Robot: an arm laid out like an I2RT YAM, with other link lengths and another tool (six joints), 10 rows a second.
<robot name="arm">
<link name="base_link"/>
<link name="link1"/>
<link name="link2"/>
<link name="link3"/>
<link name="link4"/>
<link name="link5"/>
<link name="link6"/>
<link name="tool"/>
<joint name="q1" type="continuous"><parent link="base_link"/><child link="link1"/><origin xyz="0.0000 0.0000 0.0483"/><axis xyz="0 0 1"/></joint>
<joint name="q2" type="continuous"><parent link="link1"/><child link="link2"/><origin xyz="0.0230 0.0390 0.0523"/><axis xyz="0 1 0"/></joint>
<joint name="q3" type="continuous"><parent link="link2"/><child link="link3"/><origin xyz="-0.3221 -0.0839 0.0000"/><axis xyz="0 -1 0"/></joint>
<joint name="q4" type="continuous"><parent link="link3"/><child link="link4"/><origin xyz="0.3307 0.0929 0.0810"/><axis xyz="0 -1 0"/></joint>
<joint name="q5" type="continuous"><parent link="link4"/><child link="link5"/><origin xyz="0.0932 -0.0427 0.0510"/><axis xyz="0 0 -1"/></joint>
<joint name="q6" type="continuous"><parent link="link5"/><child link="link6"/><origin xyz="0.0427 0.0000 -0.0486"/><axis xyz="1 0 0"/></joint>
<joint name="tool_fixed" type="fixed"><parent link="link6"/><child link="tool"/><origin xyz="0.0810 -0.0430 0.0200" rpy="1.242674 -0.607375 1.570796"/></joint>
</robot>
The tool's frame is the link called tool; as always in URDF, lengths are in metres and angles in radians. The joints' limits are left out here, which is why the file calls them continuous.
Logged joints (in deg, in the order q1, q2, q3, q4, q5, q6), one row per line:
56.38 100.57 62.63 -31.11 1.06 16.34
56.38 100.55 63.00 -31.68 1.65 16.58
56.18 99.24 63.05 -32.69 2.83 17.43
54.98 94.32 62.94 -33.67 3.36 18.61
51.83 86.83 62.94 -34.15 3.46 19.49
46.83 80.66 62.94 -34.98 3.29 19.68
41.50 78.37 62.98 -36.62 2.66 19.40
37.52 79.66 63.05 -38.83 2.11 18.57
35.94 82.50 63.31 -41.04 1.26 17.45
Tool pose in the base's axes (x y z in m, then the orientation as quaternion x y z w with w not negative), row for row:
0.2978 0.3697 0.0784 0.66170 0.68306 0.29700 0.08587
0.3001 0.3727 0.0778 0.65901 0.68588 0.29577 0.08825
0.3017 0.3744 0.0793 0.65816 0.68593 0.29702 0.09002
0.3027 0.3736 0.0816 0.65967 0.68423 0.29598 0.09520
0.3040 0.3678 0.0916 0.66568 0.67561 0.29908 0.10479
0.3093 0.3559 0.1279 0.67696 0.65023 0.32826 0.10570
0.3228 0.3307 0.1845 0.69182 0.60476 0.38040 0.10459
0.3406 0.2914 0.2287 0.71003 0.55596 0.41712 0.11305
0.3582 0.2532 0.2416 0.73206 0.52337 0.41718 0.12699
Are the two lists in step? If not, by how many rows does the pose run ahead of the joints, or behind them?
The pose runs 2 rows behind the joints: the pose in row i belongs to the joints in row i - 2.
